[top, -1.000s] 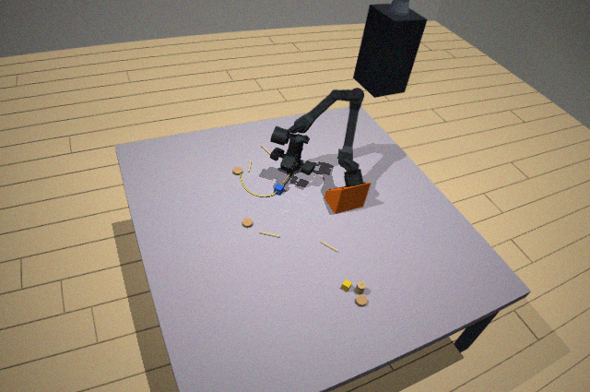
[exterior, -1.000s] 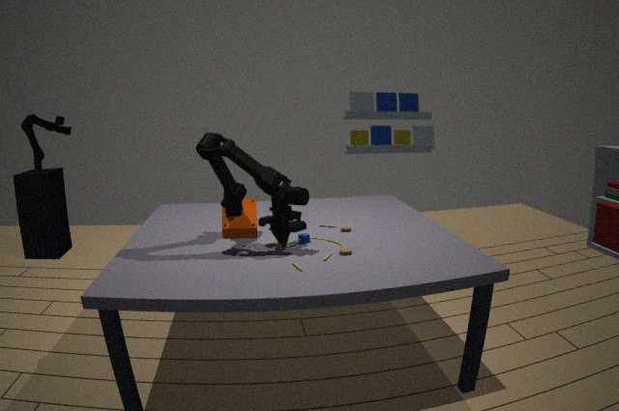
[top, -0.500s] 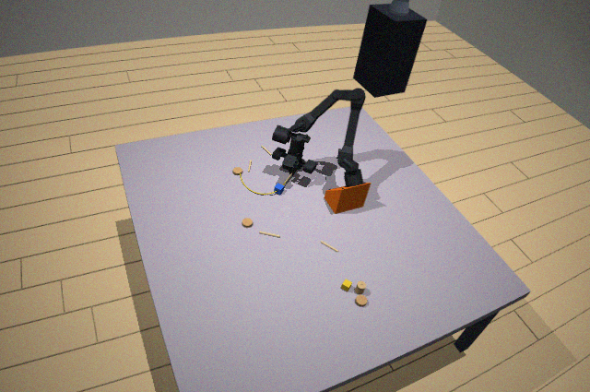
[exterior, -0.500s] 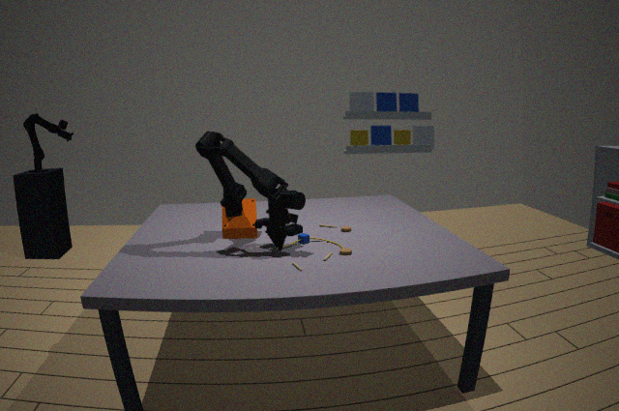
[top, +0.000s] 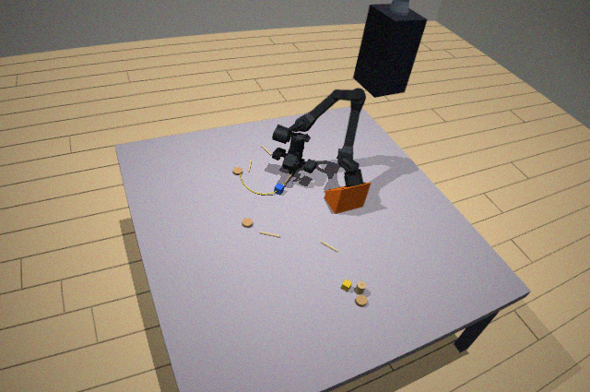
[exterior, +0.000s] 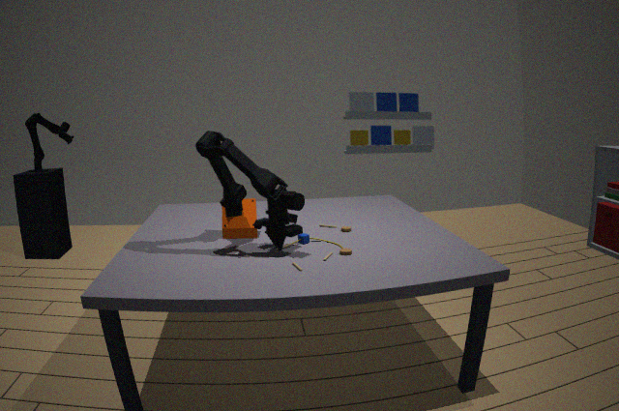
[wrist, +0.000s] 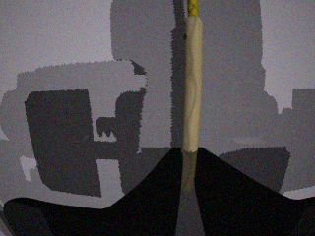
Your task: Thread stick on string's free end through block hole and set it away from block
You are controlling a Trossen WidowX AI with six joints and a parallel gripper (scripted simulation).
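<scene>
Now: the thin wooden stick 3 cm ahead of my gripper tip, 2 cm to the left of it and 1 cm above it. Also, from my gripper tip: wooden block: 62 cm to the left, 5 cm ahead, 2 cm above; then blue cube: 10 cm ahead, 7 cm to the left, 2 cm above; then yellow cube: 59 cm to the left, 9 cm ahead, 1 cm above.
</scene>
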